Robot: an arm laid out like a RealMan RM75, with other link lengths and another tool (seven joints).
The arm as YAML. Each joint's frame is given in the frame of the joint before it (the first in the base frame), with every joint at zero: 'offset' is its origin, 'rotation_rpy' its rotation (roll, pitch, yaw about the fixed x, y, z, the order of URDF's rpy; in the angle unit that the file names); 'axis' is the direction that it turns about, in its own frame. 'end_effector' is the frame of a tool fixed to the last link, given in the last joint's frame.
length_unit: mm
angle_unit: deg
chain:
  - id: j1
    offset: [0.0, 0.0, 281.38]
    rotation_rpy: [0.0, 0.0, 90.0]
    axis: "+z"
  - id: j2
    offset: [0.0, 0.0, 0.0]
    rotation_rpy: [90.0, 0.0, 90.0]
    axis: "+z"
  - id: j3
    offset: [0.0, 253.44, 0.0]
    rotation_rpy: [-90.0, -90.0, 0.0]
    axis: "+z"
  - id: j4
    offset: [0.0, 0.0, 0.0]
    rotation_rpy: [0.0, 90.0, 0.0]
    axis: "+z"
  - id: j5
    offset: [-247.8, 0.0, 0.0]
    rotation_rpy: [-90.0, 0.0, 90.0]
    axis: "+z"
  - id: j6
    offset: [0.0, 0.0, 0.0]
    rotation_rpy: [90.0, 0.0, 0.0]
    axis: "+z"
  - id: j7
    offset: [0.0, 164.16, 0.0]
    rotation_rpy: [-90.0, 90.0, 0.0]
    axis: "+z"
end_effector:
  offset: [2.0, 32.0, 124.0]
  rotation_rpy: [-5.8, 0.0, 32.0]
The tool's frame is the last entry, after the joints.
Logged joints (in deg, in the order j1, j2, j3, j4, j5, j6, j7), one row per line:
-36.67 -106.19 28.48 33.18 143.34 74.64 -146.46
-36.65 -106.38 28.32 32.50 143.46 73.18 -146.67
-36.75 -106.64 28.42 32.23 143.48 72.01 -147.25
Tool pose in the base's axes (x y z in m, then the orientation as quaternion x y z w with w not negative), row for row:
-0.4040 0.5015 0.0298 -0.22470 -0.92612 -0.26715 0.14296
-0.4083 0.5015 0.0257 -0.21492 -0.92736 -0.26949 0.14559
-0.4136 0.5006 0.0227 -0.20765 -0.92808 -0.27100 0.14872
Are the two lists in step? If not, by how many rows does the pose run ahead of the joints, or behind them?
The pose runs 2 rows ahead of the joints: the pose in row i belongs to the joints in row i + 2.
